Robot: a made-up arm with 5 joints. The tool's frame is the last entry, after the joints. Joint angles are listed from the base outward. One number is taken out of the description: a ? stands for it. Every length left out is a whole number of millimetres.
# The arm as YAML. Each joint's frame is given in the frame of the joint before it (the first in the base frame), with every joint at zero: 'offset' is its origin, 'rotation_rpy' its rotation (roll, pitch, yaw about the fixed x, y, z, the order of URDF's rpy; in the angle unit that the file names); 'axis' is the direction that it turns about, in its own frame. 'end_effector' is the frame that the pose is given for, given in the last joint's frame.
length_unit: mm
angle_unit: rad
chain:
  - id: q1
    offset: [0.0, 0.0, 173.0]
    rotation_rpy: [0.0, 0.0, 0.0]
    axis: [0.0, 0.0, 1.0]
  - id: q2
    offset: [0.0, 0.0, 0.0]
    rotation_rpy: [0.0, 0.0, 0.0]
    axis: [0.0, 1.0, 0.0]
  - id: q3
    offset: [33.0, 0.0, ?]
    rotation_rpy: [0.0, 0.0, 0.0]
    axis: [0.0, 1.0, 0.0]
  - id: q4
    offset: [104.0, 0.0, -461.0]
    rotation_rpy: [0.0, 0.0, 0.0]
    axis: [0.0, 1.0, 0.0]
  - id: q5
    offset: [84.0, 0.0, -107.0]
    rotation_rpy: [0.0, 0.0, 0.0]
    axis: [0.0, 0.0, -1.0]
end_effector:
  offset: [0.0, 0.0, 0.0]
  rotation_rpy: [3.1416, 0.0, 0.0]
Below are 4 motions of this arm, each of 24 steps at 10 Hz.
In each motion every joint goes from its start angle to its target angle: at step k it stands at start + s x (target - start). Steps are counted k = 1, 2, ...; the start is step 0. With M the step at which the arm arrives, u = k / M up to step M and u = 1 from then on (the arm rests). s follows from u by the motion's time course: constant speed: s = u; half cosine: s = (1 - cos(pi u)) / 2; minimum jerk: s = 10 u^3 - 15 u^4 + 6 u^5.
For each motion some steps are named. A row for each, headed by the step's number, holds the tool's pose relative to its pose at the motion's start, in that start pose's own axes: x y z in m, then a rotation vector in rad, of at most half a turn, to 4 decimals.
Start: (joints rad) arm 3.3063 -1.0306 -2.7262 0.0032 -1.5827
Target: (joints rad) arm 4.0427 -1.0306 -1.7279 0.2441 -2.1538
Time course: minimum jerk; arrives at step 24
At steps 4, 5, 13, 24:
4: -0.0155 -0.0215 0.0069 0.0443 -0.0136 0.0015
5: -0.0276 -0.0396 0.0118 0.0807 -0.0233 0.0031
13: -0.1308 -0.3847 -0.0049 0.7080 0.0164 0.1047
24: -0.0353 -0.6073 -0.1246 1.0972 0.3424 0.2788

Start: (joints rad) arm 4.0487 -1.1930 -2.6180 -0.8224 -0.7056
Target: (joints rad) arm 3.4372 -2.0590 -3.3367 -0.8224 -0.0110
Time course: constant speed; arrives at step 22
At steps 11, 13, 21, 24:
11: 0.4968 0.1571 -0.0284 -0.1428 0.8350 0.4243
13: 0.5734 0.1901 -0.0758 -0.1416 0.9901 0.5183
21: 0.7648 0.3459 -0.3448 -0.0730 1.6082 0.9209
24: 0.7732 0.3677 -0.3828 -0.0587 1.6851 0.9727

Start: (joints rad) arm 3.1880 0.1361 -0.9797 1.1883 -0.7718
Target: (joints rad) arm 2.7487 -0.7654 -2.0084 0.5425 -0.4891
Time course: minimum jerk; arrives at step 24
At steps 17, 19, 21, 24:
17: -0.4839 -0.3666 -0.7259 -1.5675 1.5370 0.4708
19: -0.5386 -0.4732 -0.7239 -1.7519 1.6773 0.4659
21: -0.5642 -0.5341 -0.7144 -1.8559 1.7522 0.4543
24: -0.5719 -0.5545 -0.7099 -1.8906 1.7766 0.4489

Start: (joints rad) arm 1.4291 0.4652 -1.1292 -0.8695 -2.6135
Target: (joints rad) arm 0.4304 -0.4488 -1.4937 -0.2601 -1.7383
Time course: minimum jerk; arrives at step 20
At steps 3, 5, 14, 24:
3: -0.0229 -0.0048 0.0042 0.0136 -0.0289 0.0240
5: -0.0903 -0.0191 0.0108 0.0493 -0.1143 0.0908
14: -0.6481 -0.0241 -0.2911 0.1045 -0.9784 0.4699
24: -0.7061 0.0402 -0.4016 0.0500 -1.1550 0.4794

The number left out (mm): 176.0
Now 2 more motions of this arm.
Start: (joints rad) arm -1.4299 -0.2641 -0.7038 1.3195 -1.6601
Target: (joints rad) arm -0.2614 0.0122 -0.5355 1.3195 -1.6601
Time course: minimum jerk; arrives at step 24
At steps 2, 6, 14, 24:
2: 0.0028 0.0002 0.0012 0.0024 -0.0018 -0.0056
6: 0.0554 0.0003 0.0245 0.0497 -0.0400 -0.1126
14: 0.2811 -0.1048 0.1809 0.3077 -0.3391 -0.6734
24: 0.3321 -0.2231 0.2841 0.4479 -0.6016 -0.9886

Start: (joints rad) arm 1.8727 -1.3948 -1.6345 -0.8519 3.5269
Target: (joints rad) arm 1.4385 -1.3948 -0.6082 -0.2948 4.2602
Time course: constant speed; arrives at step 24
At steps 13, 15, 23, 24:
13: 0.2535 -0.0942 -0.1785 0.4081 0.7519 0.1418
15: 0.2763 -0.1170 -0.2201 0.5097 0.8409 0.1465
23: 0.3080 -0.2166 -0.4074 0.9993 1.0889 0.1109
24: 0.3049 -0.2289 -0.4321 1.0682 1.1058 0.0999

